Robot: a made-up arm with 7 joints. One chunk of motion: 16 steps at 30 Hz.
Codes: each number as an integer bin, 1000 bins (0 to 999) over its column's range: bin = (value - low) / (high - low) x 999, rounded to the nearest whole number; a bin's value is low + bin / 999 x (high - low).
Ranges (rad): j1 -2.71..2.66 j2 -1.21..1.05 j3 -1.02..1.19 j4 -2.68..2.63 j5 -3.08..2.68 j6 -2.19..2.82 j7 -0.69..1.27
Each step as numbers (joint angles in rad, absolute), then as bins.
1 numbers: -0.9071 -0.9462 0.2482 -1.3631 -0.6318 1.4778 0.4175
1 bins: 335 117 573 248 425 731 564
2 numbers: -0.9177 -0.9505 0.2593 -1.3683 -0.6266 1.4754 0.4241
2 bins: 333 115 578 247 426 731 568
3 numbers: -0.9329 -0.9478 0.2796 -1.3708 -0.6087 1.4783 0.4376
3 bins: 331 116 587 246 429 731 575
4 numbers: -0.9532 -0.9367 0.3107 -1.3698 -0.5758 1.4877 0.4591
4 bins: 327 121 602 246 434 733 586
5 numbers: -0.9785 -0.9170 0.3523 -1.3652 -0.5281 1.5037 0.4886
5 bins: 322 130 620 247 443 737 601
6 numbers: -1.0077 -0.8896 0.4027 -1.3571 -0.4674 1.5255 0.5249
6 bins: 317 142 643 249 453 741 619
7 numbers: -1.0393 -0.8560 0.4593 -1.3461 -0.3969 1.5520 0.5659
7 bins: 311 156 669 251 465 746 640
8 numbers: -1.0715 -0.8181 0.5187 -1.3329 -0.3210 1.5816 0.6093
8 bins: 305 173 696 253 479 752 662
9 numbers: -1.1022 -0.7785 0.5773 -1.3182 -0.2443 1.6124 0.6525
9 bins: 299 191 722 256 492 758 684
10 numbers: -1.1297 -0.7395 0.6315 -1.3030 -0.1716 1.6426 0.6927
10 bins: 294 208 747 259 504 764 705
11 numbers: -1.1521 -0.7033 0.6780 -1.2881 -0.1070 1.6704 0.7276
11 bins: 290 224 768 262 516 770 723
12 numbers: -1.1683 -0.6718 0.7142 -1.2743 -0.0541 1.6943 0.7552
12 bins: 287 238 784 264 525 775 737
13 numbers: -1.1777 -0.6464 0.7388 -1.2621 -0.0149 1.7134 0.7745
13 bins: 285 249 795 267 532 778 746
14 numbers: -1.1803 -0.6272 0.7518 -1.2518 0.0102 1.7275 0.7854
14 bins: 285 258 801 269 536 781 752
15 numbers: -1.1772 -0.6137 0.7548 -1.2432 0.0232 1.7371 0.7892
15 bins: 285 264 802 270 538 783 754
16 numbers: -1.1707 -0.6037 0.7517 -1.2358 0.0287 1.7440 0.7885
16 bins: 286 268 801 272 539 784 754
